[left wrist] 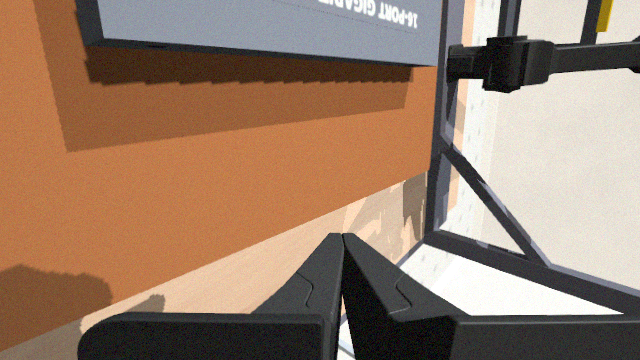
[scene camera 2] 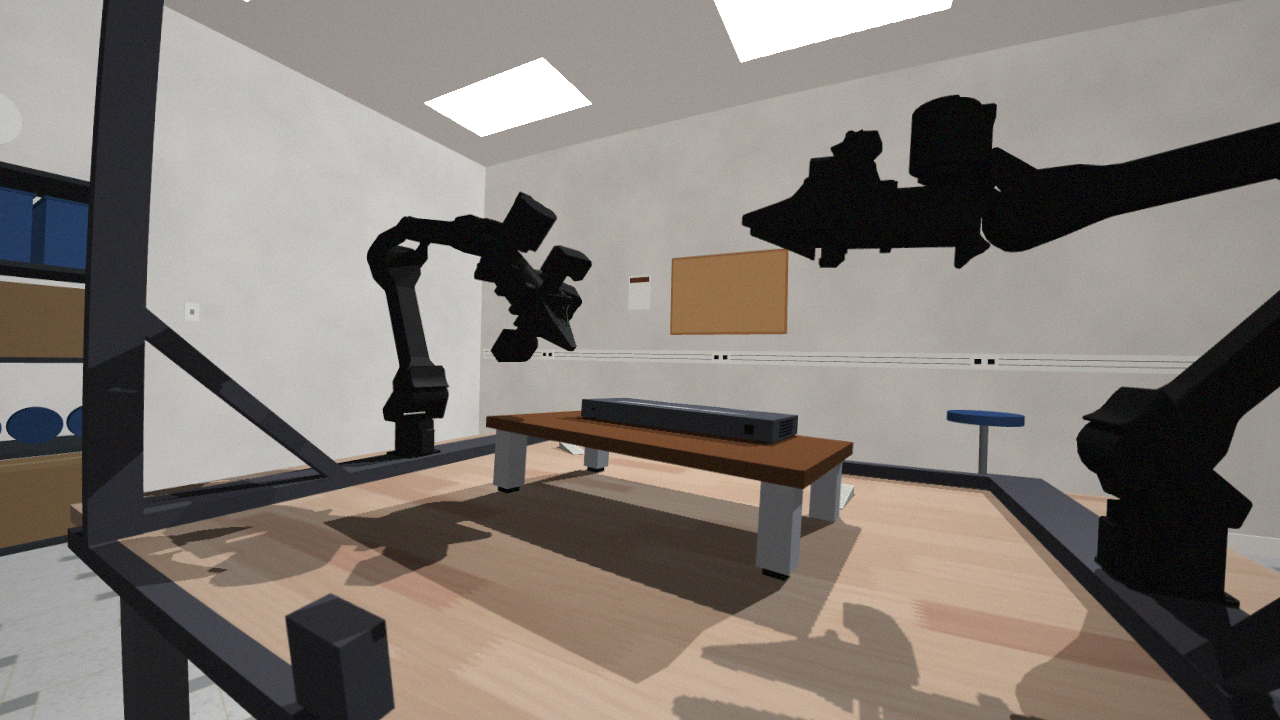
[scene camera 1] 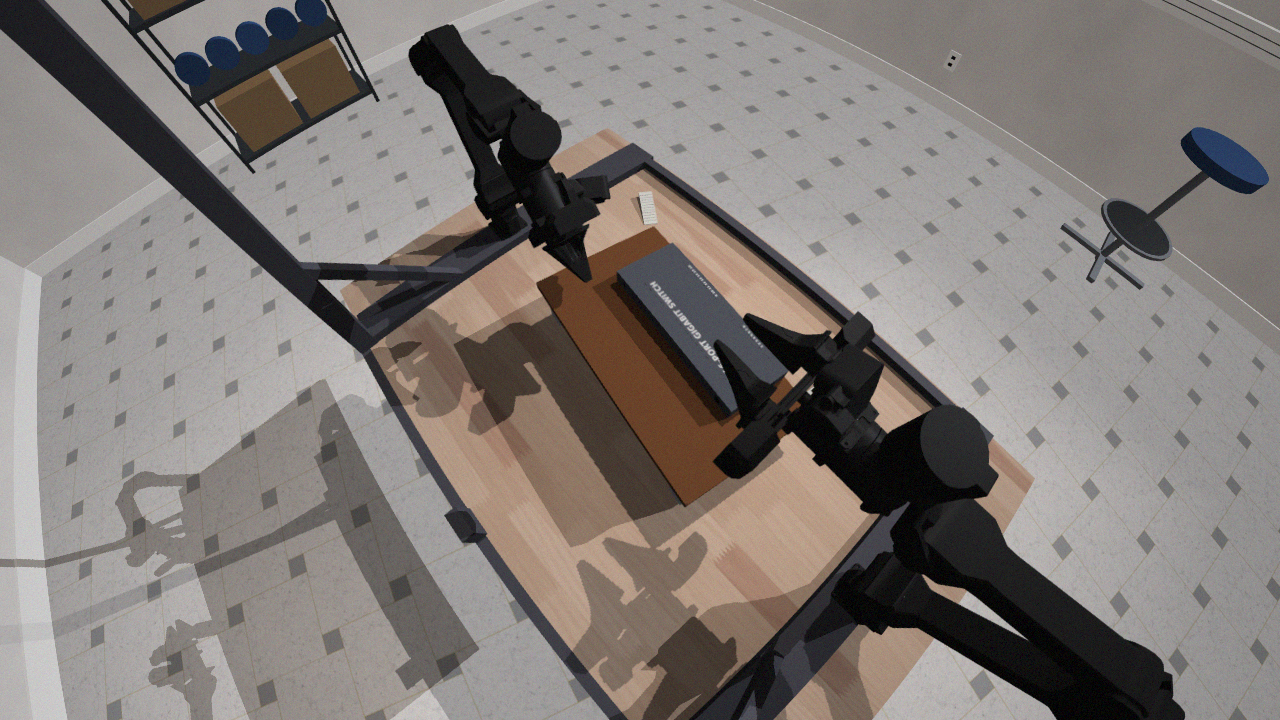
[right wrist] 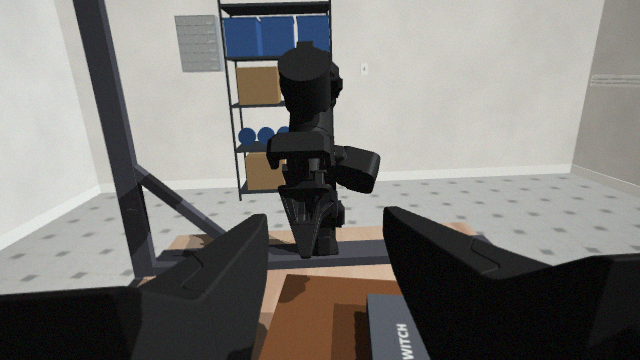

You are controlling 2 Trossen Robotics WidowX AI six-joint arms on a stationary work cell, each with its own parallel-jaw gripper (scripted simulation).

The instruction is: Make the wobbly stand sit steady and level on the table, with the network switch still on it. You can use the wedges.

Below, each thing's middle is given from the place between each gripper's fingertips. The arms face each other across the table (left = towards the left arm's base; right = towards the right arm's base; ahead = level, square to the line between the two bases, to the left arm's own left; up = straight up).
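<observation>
The dark grey network switch (scene camera 1: 688,311) is 10 cm ahead of my right hand, 14 cm to the left of it and 23 cm below it. The brown stand (scene camera 1: 682,429) is 4 cm ahead of my right hand, 15 cm to the left of it and 29 cm below it.
My left gripper (scene camera 2: 572,349) is 11 cm short of the dark grey network switch, 14 cm to the left of the switch and 11 cm above the switch. The brown stand is 5 cm ahead of my left hand, 13 cm to the right of it and 18 cm below it.
</observation>
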